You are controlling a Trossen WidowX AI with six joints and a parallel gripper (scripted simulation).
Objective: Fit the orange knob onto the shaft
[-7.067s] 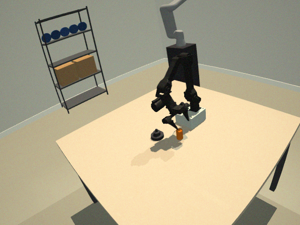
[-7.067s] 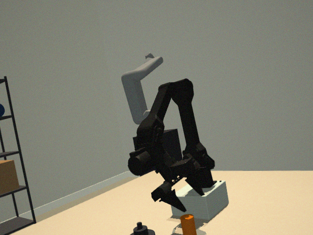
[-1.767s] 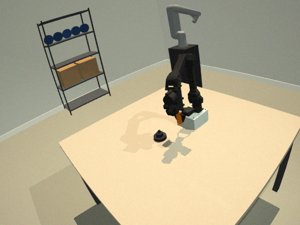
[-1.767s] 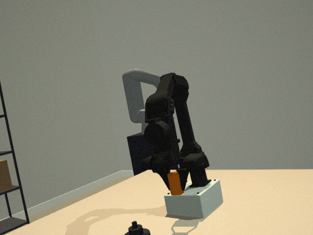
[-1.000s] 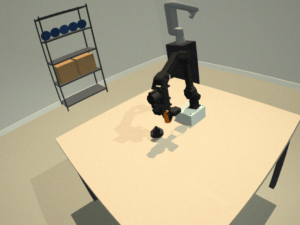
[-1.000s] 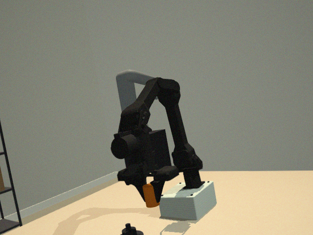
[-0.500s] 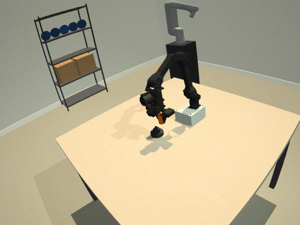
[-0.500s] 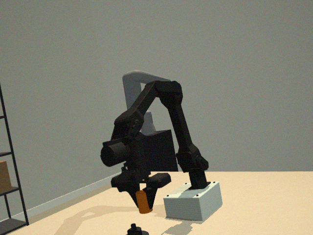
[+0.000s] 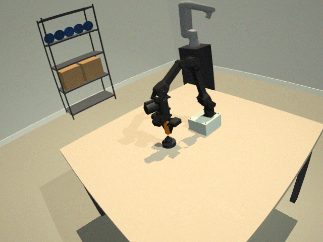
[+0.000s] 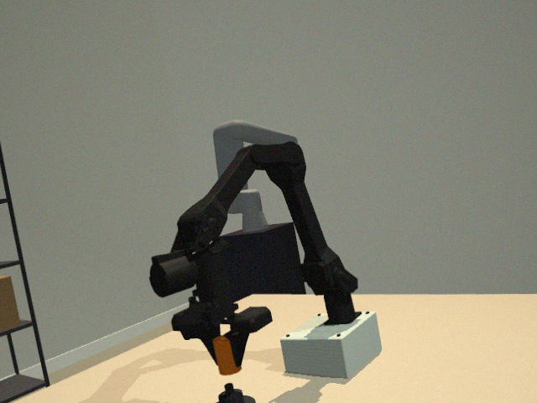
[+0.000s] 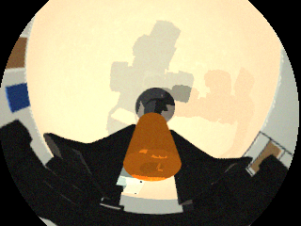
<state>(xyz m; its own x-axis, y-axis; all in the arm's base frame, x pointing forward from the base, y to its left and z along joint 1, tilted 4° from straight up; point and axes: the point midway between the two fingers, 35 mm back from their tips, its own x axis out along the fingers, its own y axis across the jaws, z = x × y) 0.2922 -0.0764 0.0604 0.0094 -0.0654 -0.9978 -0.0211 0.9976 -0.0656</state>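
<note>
Right now my gripper tip is 6 cm above the dark round pedestal and 1 cm to the left of it. Round my gripper tip: orange knob (2 cm above).
</note>
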